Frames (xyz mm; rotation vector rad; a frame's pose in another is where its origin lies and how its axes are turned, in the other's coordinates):
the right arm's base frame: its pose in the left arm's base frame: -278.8 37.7 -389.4 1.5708 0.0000 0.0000
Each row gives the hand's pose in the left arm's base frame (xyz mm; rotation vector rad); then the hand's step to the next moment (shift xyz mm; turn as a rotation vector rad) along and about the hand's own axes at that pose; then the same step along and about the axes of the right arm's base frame.
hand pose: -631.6 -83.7 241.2 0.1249 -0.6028 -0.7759
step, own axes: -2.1 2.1 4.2 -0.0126 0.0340 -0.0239
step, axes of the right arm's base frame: -2.2 3.2 -3.4 0.0273 -0.0147 -0.0304
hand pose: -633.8 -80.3 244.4 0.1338 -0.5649 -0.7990
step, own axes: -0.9 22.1 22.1 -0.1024 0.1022 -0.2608
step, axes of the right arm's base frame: 2.0 25.4 -18.2 0.1456 -0.2314 -0.1193
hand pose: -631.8 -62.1 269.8 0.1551 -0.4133 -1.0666
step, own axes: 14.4 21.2 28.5 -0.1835 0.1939 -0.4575
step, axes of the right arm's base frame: 11.8 36.4 0.3 0.2657 -0.4022 -0.2196
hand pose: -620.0 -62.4 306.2 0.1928 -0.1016 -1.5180
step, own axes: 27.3 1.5 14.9 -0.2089 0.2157 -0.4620
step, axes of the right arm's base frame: 0.1 13.4 28.1 0.2866 -0.4011 -0.2461
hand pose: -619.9 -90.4 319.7 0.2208 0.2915 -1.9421
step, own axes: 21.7 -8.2 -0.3 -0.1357 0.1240 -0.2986
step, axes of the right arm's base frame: -15.8 -5.7 16.0 0.1712 -0.2575 -0.1653
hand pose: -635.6 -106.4 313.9 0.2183 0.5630 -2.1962
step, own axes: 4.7 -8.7 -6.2 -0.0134 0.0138 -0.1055
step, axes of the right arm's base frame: -9.9 -4.3 -4.4 0.0154 -0.0931 -0.0509
